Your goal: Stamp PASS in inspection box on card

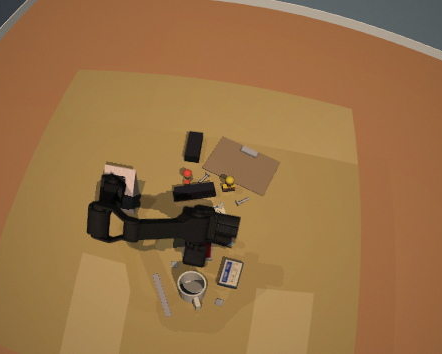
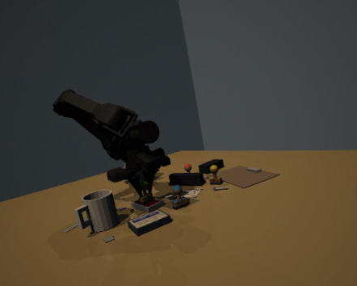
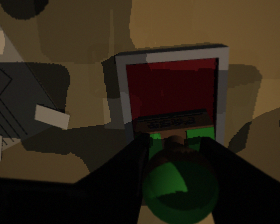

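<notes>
Now: the green-knobbed stamp right at my gripper tip. The rest, counted from my gripper tip: blue-knobbed stamp 9 cm ahead, 5 cm to the left, 2 cm below; then red ink pad 3 cm below; then blue box 11 cm ahead, 7 cm to the right, 2 cm below.
</notes>
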